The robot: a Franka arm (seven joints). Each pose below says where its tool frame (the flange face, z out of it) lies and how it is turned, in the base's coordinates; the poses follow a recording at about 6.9 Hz.
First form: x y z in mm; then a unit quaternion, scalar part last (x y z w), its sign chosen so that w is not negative.
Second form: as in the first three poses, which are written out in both.
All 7 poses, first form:
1: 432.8 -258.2 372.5 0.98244 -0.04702 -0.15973 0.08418
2: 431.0 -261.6 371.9 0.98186 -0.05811 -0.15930 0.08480
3: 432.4 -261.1 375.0 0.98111 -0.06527 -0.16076 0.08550
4: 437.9 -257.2 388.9 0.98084 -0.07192 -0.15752 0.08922
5: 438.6 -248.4 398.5 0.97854 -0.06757 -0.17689 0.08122
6: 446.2 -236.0 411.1 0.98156 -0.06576 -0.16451 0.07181
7: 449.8 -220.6 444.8 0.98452 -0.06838 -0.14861 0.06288
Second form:
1:
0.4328 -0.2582 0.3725
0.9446 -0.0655 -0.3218
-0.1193 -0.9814 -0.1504
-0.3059 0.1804 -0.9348

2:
0.4310 -0.2616 0.3719
0.9425 -0.0871 -0.3227
-0.1411 -0.9789 -0.1480
-0.3030 0.1850 -0.9349

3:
0.4324 -0.2611 0.3750
0.9398 -0.1006 -0.3266
-0.1556 -0.9769 -0.1468
-0.3043 0.1888 -0.9337

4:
0.4379 -0.2572 0.3889
0.9400 -0.1130 -0.3218
-0.1692 -0.9737 -0.1524
-0.2962 0.1977 -0.9345

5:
0.4386 -0.2484 0.3985
0.9283 -0.1035 -0.3572
-0.1610 -0.9777 -0.1351
-0.3352 0.1829 -0.9242

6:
0.4462 -0.2360 0.4111
0.9372 -0.1055 -0.3324
-0.1527 -0.9810 -0.1193
-0.3135 0.1626 -0.9356

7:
0.4498 -0.2206 0.4448
0.9465 -0.1160 -0.3012
-0.1533 -0.9827 -0.1035
-0.2840 0.1441 -0.9479

